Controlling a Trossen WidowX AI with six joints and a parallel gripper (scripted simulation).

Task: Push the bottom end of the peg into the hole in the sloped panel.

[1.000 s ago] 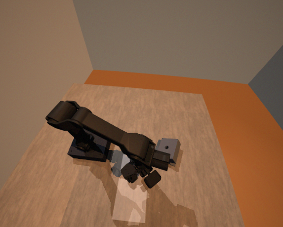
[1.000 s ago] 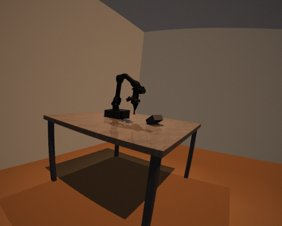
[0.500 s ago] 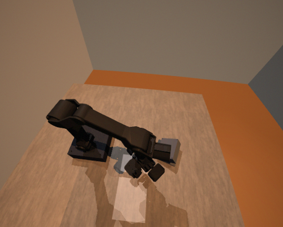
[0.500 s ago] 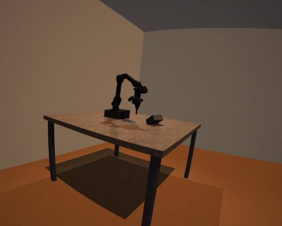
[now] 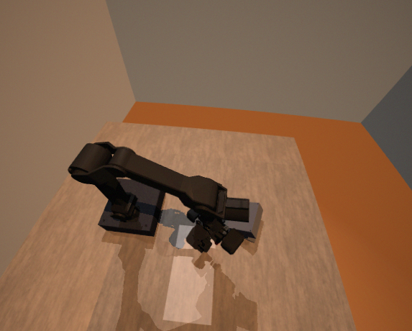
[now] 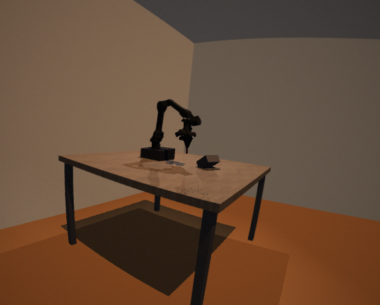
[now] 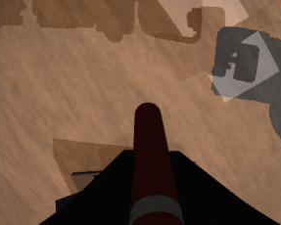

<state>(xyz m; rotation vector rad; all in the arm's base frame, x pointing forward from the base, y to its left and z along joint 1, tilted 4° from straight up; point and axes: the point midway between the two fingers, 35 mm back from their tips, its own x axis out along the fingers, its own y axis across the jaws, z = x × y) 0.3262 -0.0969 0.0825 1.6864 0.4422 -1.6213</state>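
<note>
The grey sloped panel lies 14 cm ahead of my gripper tip, 10 cm to the left of it and 9 cm below it. From my gripper tip the other things lie so: round peg 2 cm above.
</note>
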